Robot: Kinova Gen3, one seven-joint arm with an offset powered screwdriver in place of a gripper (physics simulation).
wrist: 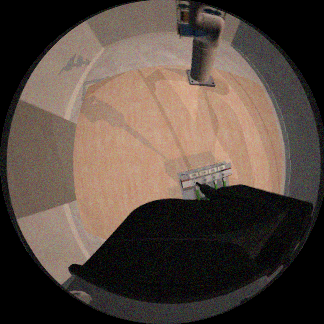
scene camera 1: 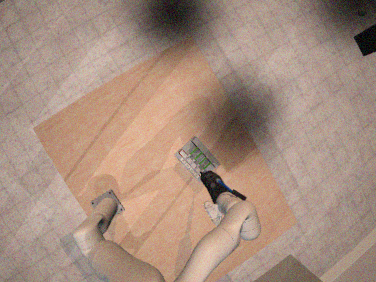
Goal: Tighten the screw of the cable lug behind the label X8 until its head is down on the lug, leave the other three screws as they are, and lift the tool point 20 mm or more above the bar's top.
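Places are measured from the arm's base along level axes (x right, y back, z down), in millimetres.
Where they show: hand at its tool point: (wrist: pixel 196 182) (scene camera 1: pixel 200 172); arm's base at its link origin: (wrist: pixel 199 75) (scene camera 1: pixel 108 206).
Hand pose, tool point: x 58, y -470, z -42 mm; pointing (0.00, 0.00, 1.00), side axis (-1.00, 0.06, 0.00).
Each offset is from my tool point to the top centre of the thing. "spot": to the spot under its first point. Level surfaces: height alone.
The grey terminal bar {spot: dx +24, dy -8, dz +11 mm} (wrist: pixel 187 184) lies on the wooden table top with a row of pale labels (scene camera 1: pixel 190 165) (wrist: pixel 206 171) along one side. The label text is too blurred to read, so I cannot tell which one is X8. Green-sleeved cables (scene camera 1: pixel 200 156) (wrist: pixel 225 183) run from the lugs. My black screwdriver {dx +0, dy +0, dz -64 mm} (scene camera 1: pixel 201 173) (wrist: pixel 198 184) reaches over the bar, with its tip at the lug nearest the bar's left end in the wrist view. Whether the tip touches the screw is too small to tell. The screw heads and their heights cannot be made out. The tool's body hides part of the cables in the wrist view.
The wooden table top {dz +53 mm} (scene camera 1: pixel 125 110) (wrist: pixel 120 175) surrounds the bar. My arm's square base plate (scene camera 1: pixel 118 205) (wrist: pixel 191 80) stands at the lower left in the scene view. The arm (scene camera 1: pixel 215 245) bends round from there to the tool. A shelf rack shows beyond the base in the wrist view.
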